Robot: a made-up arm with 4 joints.
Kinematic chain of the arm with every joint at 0, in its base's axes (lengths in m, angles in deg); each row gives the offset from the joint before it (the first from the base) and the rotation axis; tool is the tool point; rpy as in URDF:
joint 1: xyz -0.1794 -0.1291 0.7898 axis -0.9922 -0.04 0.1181
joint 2: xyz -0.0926 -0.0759 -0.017 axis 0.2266 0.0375 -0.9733
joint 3: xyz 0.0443 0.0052 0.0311 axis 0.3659 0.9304 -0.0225
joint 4: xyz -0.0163 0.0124 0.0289 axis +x
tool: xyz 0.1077 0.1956 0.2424 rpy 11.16 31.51 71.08
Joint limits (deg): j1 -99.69..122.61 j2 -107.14..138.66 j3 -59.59..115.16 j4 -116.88..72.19
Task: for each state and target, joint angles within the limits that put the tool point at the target. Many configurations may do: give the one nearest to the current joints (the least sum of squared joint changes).
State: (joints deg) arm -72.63 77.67 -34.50 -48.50
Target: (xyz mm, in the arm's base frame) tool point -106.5 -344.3 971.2
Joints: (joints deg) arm -69.49 46.54 -41.82 -0.18
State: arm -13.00 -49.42 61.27 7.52
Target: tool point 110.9 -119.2 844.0
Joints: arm -12.01 -18.77 73.89 26.73
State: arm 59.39 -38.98 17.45 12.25
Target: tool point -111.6 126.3 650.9
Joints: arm 66.53 -24.95 45.25 -6.42
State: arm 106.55 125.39 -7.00 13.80
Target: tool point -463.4 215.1 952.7
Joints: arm 120.90 134.57 -0.50 27.51
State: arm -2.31 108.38 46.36 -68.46
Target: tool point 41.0 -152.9 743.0
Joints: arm -7.30 76.03 41.97 -87.23
